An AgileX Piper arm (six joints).
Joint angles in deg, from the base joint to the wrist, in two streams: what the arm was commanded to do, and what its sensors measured. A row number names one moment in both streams.
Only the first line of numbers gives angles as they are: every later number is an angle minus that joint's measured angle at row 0.
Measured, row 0:
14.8 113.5 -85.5 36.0 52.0 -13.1
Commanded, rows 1 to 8:
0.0 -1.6 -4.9 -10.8 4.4 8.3
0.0 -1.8 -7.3 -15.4 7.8 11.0
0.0 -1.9 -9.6 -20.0 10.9 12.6
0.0 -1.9 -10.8 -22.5 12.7 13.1
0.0 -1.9 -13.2 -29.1 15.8 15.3
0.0 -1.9 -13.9 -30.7 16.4 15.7
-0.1 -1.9 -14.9 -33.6 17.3 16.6
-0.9 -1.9 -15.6 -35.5 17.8 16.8
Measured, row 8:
0.0 -1.5 -14.5 -32.2 16.4 15.7
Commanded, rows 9 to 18:
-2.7 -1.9 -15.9 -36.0 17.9 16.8
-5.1 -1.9 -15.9 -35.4 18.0 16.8
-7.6 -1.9 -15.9 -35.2 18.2 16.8
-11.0 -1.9 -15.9 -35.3 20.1 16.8
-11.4 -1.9 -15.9 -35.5 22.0 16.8
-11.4 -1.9 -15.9 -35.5 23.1 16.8
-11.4 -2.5 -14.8 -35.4 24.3 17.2
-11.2 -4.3 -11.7 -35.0 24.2 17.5
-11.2 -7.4 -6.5 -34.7 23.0 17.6
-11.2 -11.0 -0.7 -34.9 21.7 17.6
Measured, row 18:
-11.3 -6.3 -7.1 -34.9 17.4 17.1
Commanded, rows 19 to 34:
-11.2 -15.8 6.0 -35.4 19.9 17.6
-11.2 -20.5 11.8 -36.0 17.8 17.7
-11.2 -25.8 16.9 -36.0 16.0 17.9
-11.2 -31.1 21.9 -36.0 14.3 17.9
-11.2 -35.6 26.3 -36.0 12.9 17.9
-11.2 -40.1 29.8 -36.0 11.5 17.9
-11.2 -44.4 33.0 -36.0 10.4 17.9
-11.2 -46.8 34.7 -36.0 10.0 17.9
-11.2 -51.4 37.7 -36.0 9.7 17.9
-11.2 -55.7 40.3 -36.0 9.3 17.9
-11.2 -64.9 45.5 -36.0 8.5 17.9
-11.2 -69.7 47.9 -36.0 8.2 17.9
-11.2 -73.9 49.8 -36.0 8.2 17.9
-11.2 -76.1 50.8 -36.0 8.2 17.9
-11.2 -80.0 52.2 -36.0 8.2 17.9
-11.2 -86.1 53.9 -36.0 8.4 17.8
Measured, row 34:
-11.3 -81.4 52.4 -35.4 8.7 17.3
